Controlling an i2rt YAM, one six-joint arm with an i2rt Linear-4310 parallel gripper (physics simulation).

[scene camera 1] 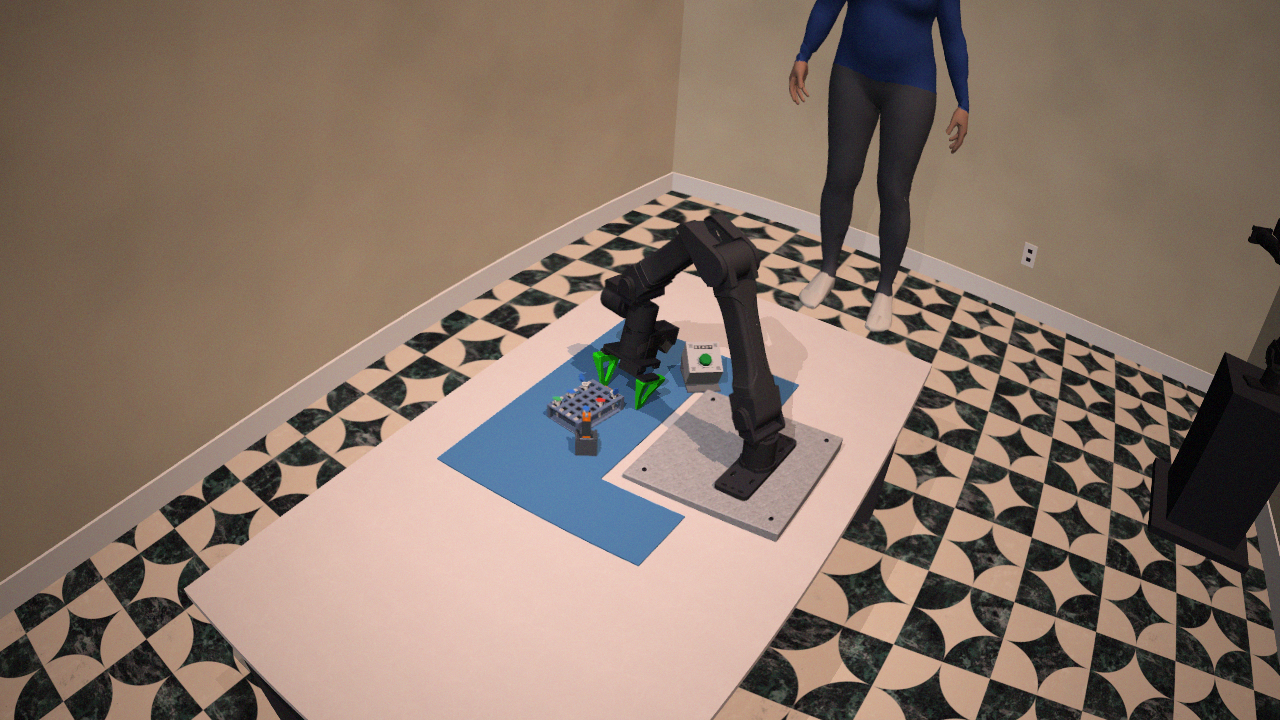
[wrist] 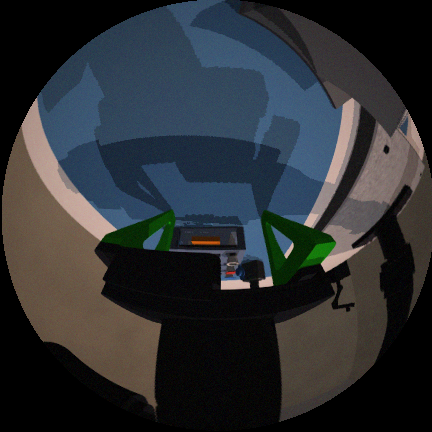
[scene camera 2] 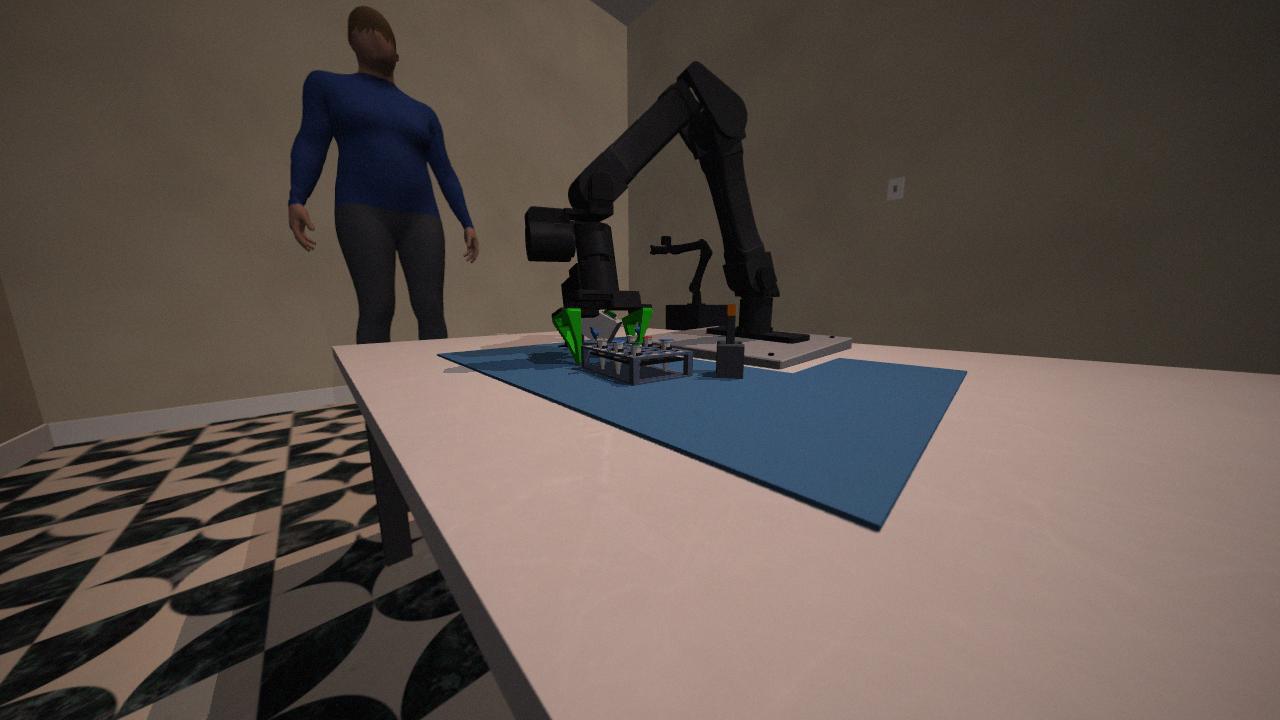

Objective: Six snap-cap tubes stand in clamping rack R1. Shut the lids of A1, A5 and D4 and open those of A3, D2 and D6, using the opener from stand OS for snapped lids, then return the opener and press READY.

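Frame: origin at the arm's base, x back, y right, z up, level; centimetres.
Seen in the pictures: gripper, between the fingertips: (wrist: 217, 214) (scene camera 2: 609, 361); arm's base, origin of its link: (scene camera 1: 757, 465) (wrist: 382, 220) (scene camera 2: 753, 336).
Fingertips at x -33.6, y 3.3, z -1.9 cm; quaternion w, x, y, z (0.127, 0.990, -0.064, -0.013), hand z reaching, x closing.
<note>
Offsets run from my fingertips to a thing's top centre. "spot": to the spot under its first point. Level surfaces: height alone.
My gripper (scene camera 1: 622, 394) (scene camera 2: 606, 351) (wrist: 217, 214) has its green fingers wide apart and empty. It hangs low, pointing down, at the end of clamping rack R1 {dz +5.8, dx -2.2, dy -8.1 cm} (scene camera 1: 608, 413) (scene camera 2: 636, 368) (wrist: 242, 238) nearer the READY box. In the wrist view the rack's end frame shows low between the fingers. Small tubes with coloured lids stand in the rack. A blue lid {dz +5.5, dx -5.9, dy -5.2 cm} (scene camera 2: 594, 332) sticks up; the other lids are too small or too hidden to tell. The orange-topped opener {dz +8.5, dx +5.4, dy -17.7 cm} (scene camera 1: 586, 419) (scene camera 2: 731, 313) stands upright in stand OS {dz +4.0, dx +5.4, dy -17.7 cm} (scene camera 1: 586, 444) (scene camera 2: 730, 360). The READY button {spot: dz +6.7, dx +10.6, dy +13.8 cm} (scene camera 1: 705, 360) is green.
The rack and stand are on a blue mat {dz +0.0 cm} (scene camera 1: 528, 483) (scene camera 2: 760, 420) on the pale table {dz -0.3 cm} (scene camera 1: 402, 573) (scene camera 2: 626, 501). The arm's grey base plate (scene camera 1: 684, 456) lies beside the mat. The white READY box {dz +8.4, dx +8.7, dy +16.0 cm} (scene camera 1: 703, 377) stands behind the gripper. A person stands beyond the table.
</note>
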